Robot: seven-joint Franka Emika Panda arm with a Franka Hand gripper.
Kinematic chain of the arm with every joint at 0, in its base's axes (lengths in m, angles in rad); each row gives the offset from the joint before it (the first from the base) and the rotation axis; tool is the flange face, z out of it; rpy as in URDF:
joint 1: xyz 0 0 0.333 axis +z
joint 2: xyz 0 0 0 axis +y
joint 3: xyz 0 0 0.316 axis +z
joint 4: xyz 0.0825 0 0 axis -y
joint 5: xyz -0.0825 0 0.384 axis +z
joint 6: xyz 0 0 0 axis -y
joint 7: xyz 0.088 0 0 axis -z
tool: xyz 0 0 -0.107 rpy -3.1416 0 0
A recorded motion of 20 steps. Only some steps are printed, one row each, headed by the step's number.
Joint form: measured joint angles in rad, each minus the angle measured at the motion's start. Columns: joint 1, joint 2, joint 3, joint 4, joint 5, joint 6, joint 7.
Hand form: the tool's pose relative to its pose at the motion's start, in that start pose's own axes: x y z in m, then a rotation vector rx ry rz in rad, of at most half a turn. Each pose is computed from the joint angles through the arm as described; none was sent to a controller.
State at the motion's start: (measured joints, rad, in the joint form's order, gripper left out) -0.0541 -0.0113 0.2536 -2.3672 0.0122 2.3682 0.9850
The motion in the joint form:
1: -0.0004 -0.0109 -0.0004 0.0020 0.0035 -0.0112 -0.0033
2: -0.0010 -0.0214 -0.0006 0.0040 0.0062 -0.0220 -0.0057
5: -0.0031 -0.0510 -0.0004 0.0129 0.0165 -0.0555 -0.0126
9: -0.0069 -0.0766 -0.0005 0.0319 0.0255 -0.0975 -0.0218
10: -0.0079 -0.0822 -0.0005 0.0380 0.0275 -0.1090 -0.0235
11: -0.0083 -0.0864 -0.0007 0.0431 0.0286 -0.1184 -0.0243
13: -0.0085 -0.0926 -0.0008 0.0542 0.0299 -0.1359 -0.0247
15: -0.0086 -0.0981 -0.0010 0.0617 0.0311 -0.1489 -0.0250
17: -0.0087 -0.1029 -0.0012 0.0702 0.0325 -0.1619 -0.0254
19: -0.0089 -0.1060 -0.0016 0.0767 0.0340 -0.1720 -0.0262
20: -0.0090 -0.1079 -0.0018 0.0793 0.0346 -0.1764 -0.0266
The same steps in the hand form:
1: 0.0000 0.0006 -0.0051 0.0011 0.0009 -0.0001
2: 0.0000 0.0012 -0.0100 0.0019 0.0021 0.0001
5: -0.0003 0.0023 -0.0251 0.0057 0.0040 0.0017
9: 0.0010 0.0025 -0.0419 0.0080 0.0040 0.0016
10: 0.0014 0.0024 -0.0462 0.0083 0.0037 0.0019
11: 0.0016 0.0022 -0.0497 0.0082 0.0036 0.0022
13: 0.0020 0.0013 -0.0560 0.0078 0.0034 0.0025
15: 0.0021 0.0009 -0.0608 0.0077 0.0034 0.0029
17: 0.0024 0.0003 -0.0658 0.0080 0.0033 0.0033
19: 0.0027 0.0000 -0.0693 0.0079 0.0024 0.0037
20: 0.0028 -0.0001 -0.0710 0.0081 0.0023 0.0038

